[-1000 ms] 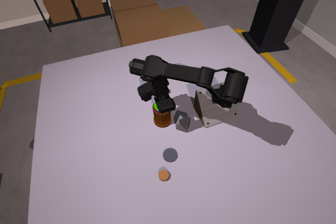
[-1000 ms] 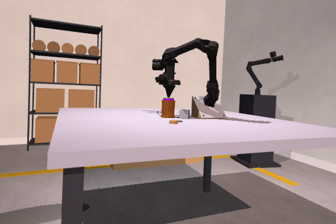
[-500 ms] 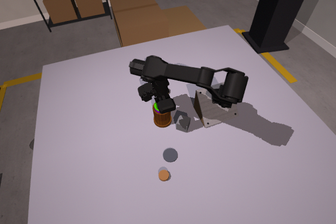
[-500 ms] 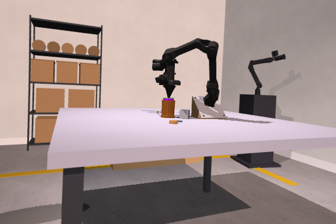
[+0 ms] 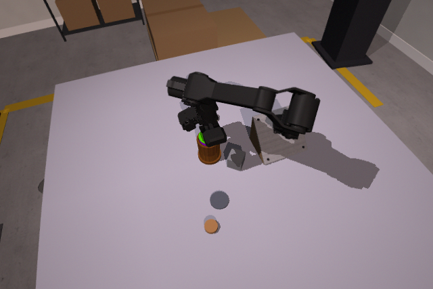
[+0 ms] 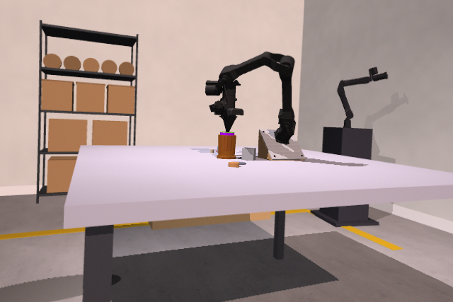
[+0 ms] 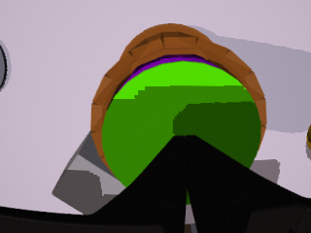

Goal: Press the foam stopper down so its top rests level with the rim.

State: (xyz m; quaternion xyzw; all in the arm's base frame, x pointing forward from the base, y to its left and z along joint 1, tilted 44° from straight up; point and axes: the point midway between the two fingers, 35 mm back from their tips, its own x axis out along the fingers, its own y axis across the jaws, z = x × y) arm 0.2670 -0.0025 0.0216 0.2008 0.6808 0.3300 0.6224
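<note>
Now: the bright green foam stopper 5 cm below my hand. The rest, counted from my hand: orange disc (4 cm ahead, 26 cm to the left, 14 cm below); then grey cube (8 cm behind, 5 cm to the left, 12 cm below); then dark grey disc (18 cm to the left, 15 cm below).
</note>
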